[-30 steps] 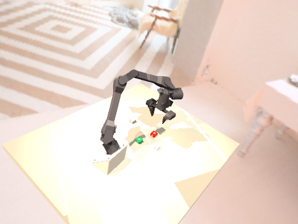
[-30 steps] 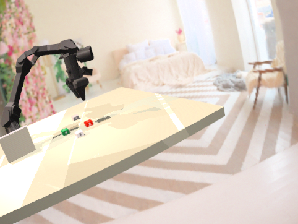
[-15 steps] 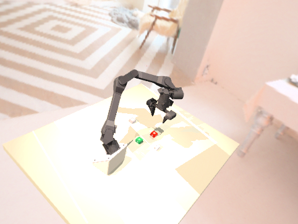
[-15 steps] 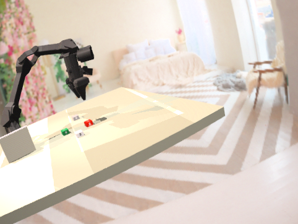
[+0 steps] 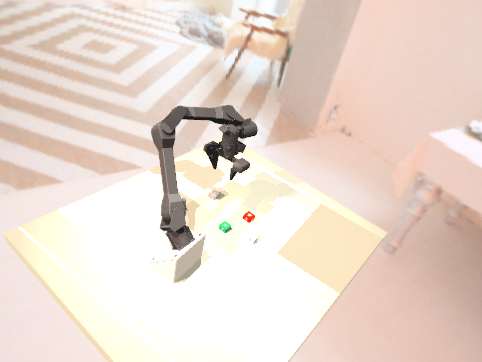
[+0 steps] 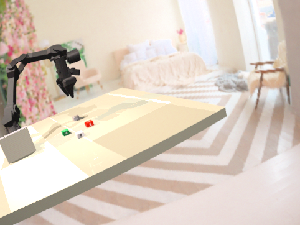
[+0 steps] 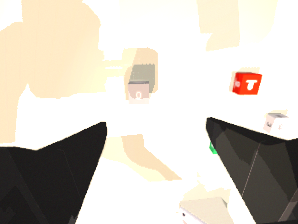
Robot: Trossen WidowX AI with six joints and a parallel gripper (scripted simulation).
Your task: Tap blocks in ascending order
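Right now the white block is 24 cm to the right of my gripper tip, 12 cm below it and 4 cm behind it. Also, from my gripper tip: red block (15 cm to the right, 12 cm below, 2 cm ahead); then green block (14 cm to the right, 12 cm below, 9 cm behind).
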